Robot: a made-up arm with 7 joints.
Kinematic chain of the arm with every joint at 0, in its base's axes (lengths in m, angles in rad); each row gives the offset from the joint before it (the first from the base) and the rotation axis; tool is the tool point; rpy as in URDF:
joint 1: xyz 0 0 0 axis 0.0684 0.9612 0.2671
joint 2: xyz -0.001 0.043 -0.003 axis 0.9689 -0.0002 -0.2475
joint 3: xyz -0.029 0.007 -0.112 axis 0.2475 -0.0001 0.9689
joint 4: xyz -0.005 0 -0.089 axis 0.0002 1 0
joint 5: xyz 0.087 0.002 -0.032 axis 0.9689 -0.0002 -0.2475
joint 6: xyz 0.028 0 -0.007 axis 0.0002 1 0
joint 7: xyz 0.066 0 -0.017 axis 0.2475 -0.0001 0.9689
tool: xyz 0 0 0 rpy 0 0.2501 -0.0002
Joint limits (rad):
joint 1: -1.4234..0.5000
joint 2: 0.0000..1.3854
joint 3: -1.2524..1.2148
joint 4: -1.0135..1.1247
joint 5: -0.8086..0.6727
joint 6: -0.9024..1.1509
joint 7: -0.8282..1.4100
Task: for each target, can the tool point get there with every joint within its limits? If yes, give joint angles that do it. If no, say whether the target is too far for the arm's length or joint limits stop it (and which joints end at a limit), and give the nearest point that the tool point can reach.
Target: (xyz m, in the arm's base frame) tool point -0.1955 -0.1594 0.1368
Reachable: no: joint limits stop it (at a limit: joint 1, joint 2, joint 3, joint 5, joint 6) | nearest point -0.0343 -0.0375 -0.0373 | short by 0.267 m
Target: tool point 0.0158 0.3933 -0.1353
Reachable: yes | joints 0.2941 1.0354 0.6392 0.7670 -0.4848 0.1468 0.1439
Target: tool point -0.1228 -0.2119 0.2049
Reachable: no: joint limits stop it (at a limit: joint 1, joint 2) | nearest point 0.0659 -0.0951 0.0374 | short by 0.278 m
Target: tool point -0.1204 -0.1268 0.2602
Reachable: no: joint limits stop it (at a limit: joint 1, joint 2, joint 4) | nearest point 0.0149 0.0839 0.1339 | short by 0.280 m
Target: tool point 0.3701 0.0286 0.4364
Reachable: no: too far | nearest point 0.2507 0.1124 0.1606 | short by 0.312 m
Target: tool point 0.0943 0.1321 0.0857
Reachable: yes | joints -0.3319 1.2630 0.9141 -0.7153 0.2627 -0.5671 -0.1361
